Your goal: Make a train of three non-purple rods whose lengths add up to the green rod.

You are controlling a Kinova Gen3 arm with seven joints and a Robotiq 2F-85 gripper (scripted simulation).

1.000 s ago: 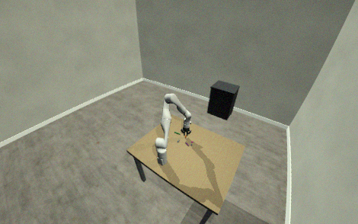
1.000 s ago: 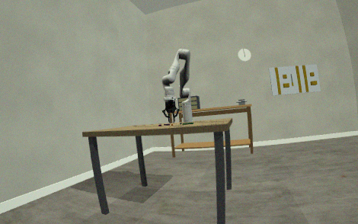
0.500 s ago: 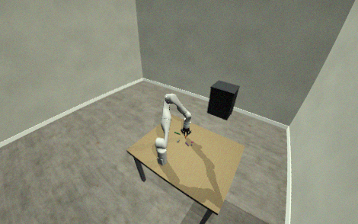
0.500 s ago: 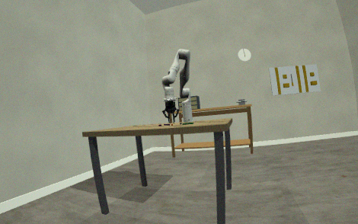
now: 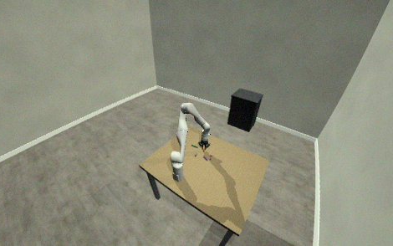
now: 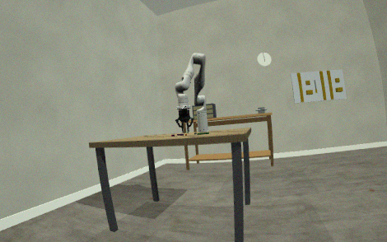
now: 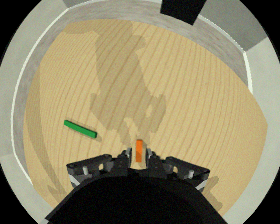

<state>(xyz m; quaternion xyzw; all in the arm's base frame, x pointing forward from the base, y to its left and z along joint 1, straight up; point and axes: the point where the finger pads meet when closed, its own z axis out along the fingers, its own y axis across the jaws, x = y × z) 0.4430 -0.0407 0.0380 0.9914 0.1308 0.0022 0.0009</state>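
My hand is 3 cm above the orange rod. Also, from my hand: green rod (12 cm to the left, 3 cm below); grey rod (10 cm behind, 4 cm to the left, 3 cm below); magenta rod (11 cm to the right, 4 cm behind, 3 cm below).
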